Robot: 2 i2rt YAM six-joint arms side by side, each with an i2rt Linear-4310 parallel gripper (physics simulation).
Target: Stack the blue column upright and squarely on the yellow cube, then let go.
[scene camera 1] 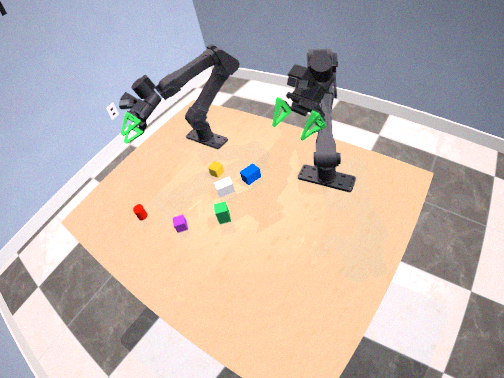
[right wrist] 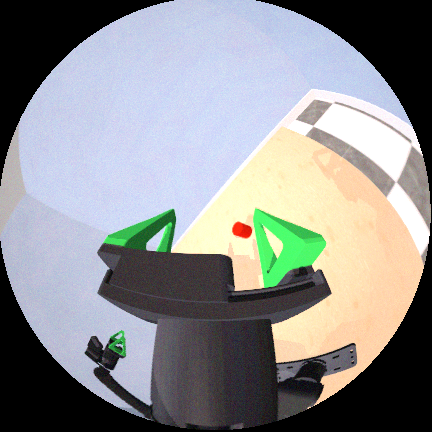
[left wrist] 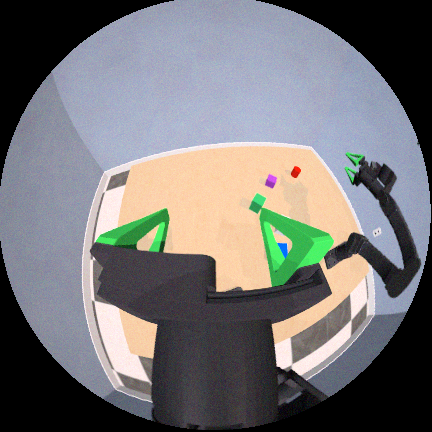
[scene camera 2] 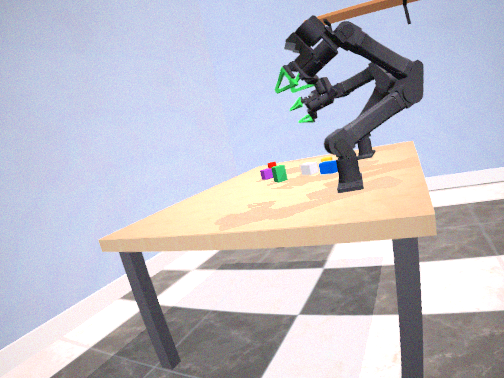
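Note:
The blue column (scene camera 1: 250, 174) (scene camera 2: 328, 167) lies on its side on the table; part of it (left wrist: 283, 249) shows through a left finger's opening in the left wrist view. The yellow cube (scene camera 1: 216, 169) (scene camera 2: 326, 159) sits to its left in scene camera 1, apart from it, and is partly hidden behind it in scene camera 2. My left gripper (scene camera 1: 289, 132) (scene camera 2: 285, 92) (left wrist: 213, 212) is open and empty, high above the table. My right gripper (scene camera 1: 123, 138) (scene camera 2: 295, 116) (right wrist: 214, 213) is open and empty, raised at the far left in scene camera 1, away from both blocks.
A white block (scene camera 1: 224, 186) (scene camera 2: 309, 169) sits close to the yellow cube and blue column. A green block (scene camera 1: 222, 213) (scene camera 2: 279, 173) (left wrist: 257, 203), a purple cube (scene camera 1: 180, 223) (scene camera 2: 267, 174) (left wrist: 271, 181) and a red cylinder (scene camera 1: 140, 212) (scene camera 2: 272, 165) (left wrist: 296, 172) (right wrist: 242, 230) stand farther from the arm bases.

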